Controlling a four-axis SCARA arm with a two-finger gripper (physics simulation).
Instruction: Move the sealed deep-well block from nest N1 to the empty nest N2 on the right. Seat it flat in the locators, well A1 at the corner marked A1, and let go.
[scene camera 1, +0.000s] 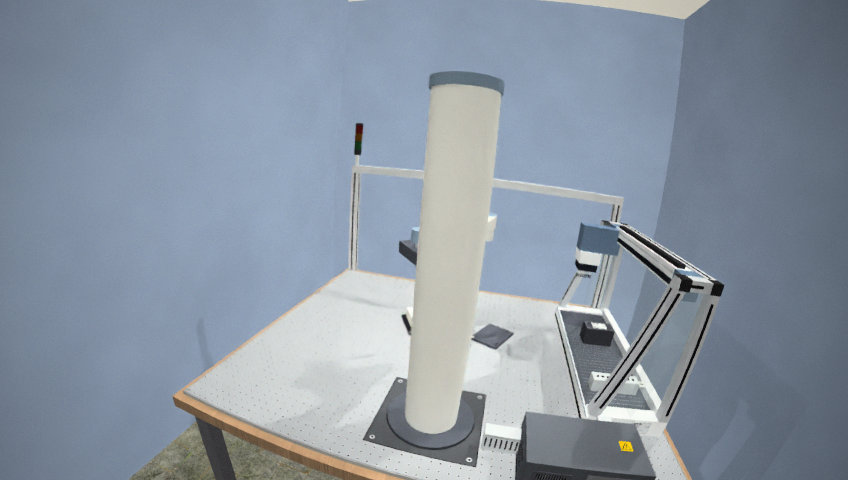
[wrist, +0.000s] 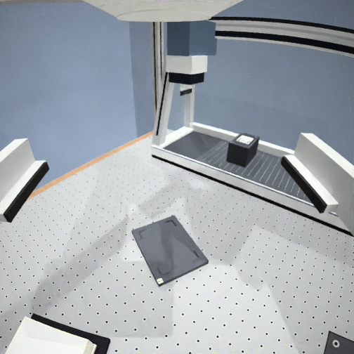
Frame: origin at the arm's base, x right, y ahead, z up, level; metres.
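Seen in the pictures: arm's base, origin of the base link: (scene camera 1: 430, 419).
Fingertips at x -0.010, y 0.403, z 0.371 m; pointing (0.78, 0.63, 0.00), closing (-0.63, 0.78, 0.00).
Pixels of each thing's middle, then the offset from my fingertips to it. "spot": a spot on its surface instead.
- sealed deep-well block, body centre: (scene camera 1: 419, 318) dx -0.161, dy +0.124, dz -0.325 m
- Nest N2, body centre: (scene camera 1: 492, 335) dx +0.154, dy +0.128, dz -0.350 m
- black box, surface spot: (scene camera 1: 596, 333) spot: dx +0.570, dy +0.092, dz -0.256 m
- blue-and-white head, surface spot: (scene camera 1: 597, 239) spot: dx +0.542, dy +0.296, dz +0.079 m
- dark controller box, surface spot: (scene camera 1: 586, 446) spot: dx +0.406, dy -0.537, dz -0.243 m
The sealed deep-well block (scene camera 1: 409, 312) (wrist: 47, 338), cream-white, sits on the black nest N1 (wrist: 102, 345) at the lower left of the wrist view, partly cut off by the frame edge. In the scene view the arm column hides most of it. Nest N2 (scene camera 1: 493, 336) (wrist: 172, 250) is a flat dark plate with corner locators and nothing on it; a small pale mark shows at its near corner in the wrist view. My gripper (wrist: 164, 147) is open and empty, its fingers wide apart above the table. The column hides its fingers in the scene view.
The arm column (scene camera 1: 455, 255) stands in front of the nests. At the right, a gantry station with a dark deck holds a black box (scene camera 1: 596, 333) (wrist: 243, 149) and a white rack (scene camera 1: 612, 382). A blue-and-white head (scene camera 1: 597, 239) (wrist: 191, 39) hangs above it. A dark controller box (scene camera 1: 586, 446) stands near the front edge.
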